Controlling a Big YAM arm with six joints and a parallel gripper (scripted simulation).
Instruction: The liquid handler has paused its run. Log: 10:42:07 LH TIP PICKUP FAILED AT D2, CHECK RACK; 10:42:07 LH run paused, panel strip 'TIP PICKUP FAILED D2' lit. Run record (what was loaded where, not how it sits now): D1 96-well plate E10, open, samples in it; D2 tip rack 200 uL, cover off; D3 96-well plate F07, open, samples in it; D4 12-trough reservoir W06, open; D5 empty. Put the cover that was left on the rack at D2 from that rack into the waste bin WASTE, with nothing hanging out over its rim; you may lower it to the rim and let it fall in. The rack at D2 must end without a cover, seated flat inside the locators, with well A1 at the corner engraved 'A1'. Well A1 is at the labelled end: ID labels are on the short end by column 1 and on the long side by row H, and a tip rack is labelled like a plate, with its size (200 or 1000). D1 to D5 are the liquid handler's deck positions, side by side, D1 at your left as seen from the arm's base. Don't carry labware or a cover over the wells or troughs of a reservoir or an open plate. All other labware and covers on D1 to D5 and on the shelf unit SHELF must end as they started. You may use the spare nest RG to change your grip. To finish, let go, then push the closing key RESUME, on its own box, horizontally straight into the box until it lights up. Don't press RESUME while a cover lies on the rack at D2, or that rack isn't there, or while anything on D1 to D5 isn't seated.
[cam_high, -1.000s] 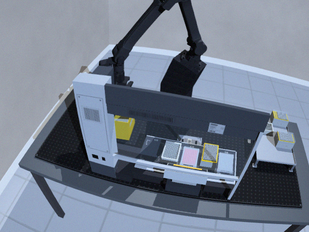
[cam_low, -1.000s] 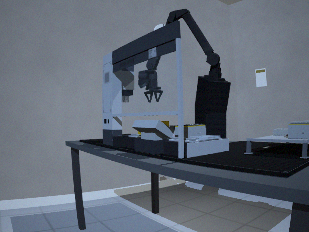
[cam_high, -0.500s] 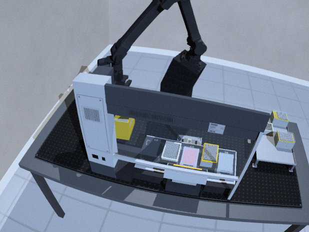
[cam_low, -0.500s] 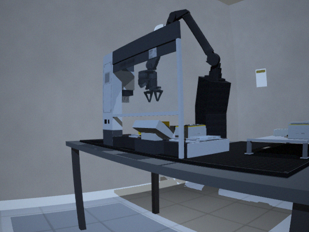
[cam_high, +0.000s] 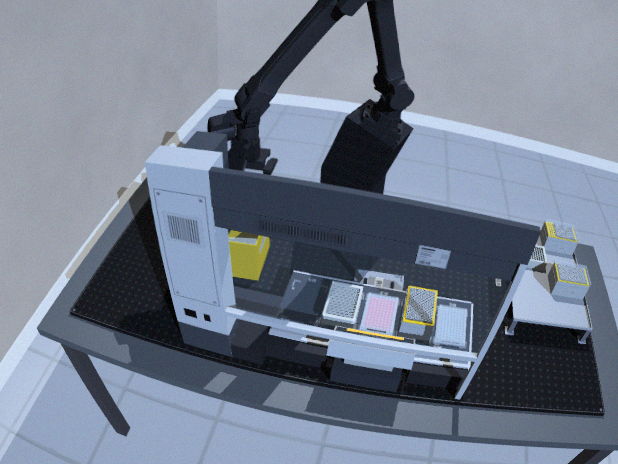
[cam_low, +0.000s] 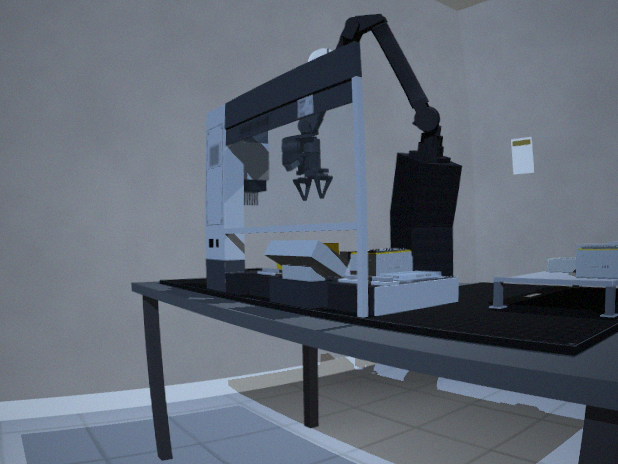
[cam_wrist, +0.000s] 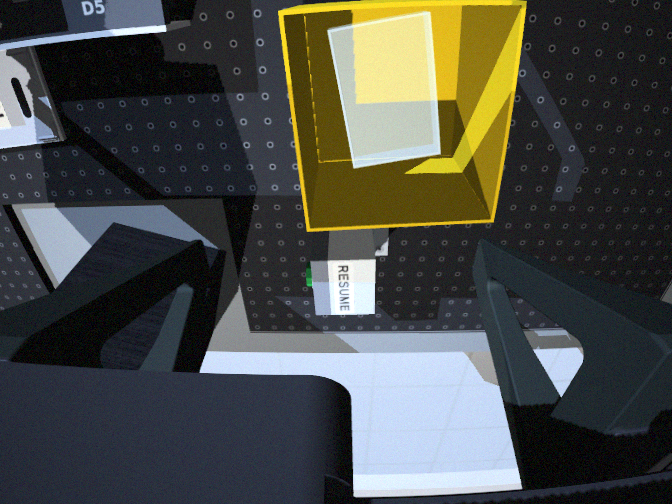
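My gripper is now 50 cm to the right of the tip rack, 19 cm above it and 17 cm short of it. Also, from my hand: resume box (22 cm below, 17 cm behind, 1 cm to the left); clear cover (27 cm below, 4 cm to the right, 1 cm behind); yellow waste bin (25 cm below, 4 cm to the right).
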